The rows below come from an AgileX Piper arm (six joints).
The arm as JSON. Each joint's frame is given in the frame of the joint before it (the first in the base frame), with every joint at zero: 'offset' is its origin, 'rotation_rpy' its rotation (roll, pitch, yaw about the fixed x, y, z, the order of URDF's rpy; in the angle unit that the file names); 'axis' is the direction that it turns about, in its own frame. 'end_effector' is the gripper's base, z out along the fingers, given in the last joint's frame.
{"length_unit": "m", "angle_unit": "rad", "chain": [
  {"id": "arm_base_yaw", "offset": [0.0, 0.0, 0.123], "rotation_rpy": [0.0, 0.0, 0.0], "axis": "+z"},
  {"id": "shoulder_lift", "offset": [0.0, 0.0, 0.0], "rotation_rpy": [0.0, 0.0, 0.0], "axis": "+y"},
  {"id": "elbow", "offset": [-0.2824, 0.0, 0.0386], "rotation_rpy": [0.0, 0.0, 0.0], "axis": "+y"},
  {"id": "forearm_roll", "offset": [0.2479, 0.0, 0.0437], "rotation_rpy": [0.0, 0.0, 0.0], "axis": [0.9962, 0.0, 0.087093]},
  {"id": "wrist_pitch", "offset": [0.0, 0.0, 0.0], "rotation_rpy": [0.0, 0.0, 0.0], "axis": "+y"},
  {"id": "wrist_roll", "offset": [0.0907, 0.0, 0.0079], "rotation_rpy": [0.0, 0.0, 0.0], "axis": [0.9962, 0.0, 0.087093]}
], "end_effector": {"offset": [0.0, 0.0, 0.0], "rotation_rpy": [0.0, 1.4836, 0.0]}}
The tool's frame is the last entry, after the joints.
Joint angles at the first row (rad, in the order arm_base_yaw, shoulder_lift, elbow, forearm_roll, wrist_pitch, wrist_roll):
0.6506, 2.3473, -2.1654, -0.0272, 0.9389, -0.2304
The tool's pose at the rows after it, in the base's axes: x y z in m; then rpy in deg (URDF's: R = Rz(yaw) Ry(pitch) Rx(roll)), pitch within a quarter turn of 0, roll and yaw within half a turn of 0:
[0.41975 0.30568 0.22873 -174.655 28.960 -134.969]
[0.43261 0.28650 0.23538 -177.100 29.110 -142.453]
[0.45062 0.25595 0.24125 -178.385 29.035 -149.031]
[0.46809 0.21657 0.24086 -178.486 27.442 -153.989]
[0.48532 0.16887 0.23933 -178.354 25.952 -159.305]
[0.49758 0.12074 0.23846 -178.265 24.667 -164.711]
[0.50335 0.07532 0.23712 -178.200 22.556 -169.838]
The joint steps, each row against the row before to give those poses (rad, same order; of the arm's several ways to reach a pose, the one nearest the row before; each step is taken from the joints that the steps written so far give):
-0.0179, -0.0139, -0.0235, 0.0053, 0.0617, 0.1082
-0.0446, 0.0009, -0.0286, 0.0011, 0.0306, 0.0741
-0.0684, 0.0000, -0.0240, 0.0000, 0.0268, 0.0401
-0.0831, -0.0010, -0.0012, 0.0000, 0.0302, 0.0022
-0.0984, 0.0010, 0.0000, 0.0000, 0.0249, -0.0057
-0.0966, 0.0000, 0.0000, -0.0010, 0.0223, -0.0023
-0.0892, 0.0000, 0.0000, -0.0019, 0.0368, 0.0000

